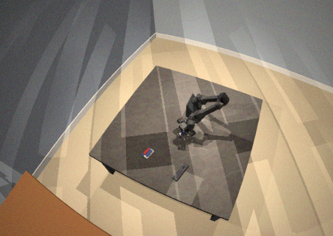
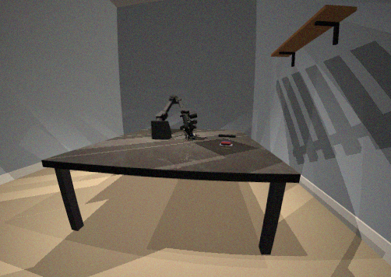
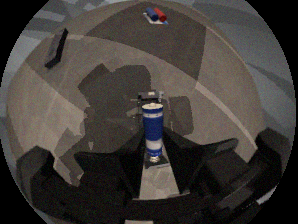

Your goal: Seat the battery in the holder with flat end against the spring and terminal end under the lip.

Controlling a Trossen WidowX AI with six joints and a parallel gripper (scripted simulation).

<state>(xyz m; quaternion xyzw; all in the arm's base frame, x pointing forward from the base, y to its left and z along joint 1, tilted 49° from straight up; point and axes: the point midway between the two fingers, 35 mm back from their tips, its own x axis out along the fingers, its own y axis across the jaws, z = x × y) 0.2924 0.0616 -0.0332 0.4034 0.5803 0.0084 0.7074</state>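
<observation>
My gripper tip is now 1 cm below the battery. Round my gripper tip: dark flat bar (33 cm ahead, 12 cm to the left, 1 cm below).
</observation>
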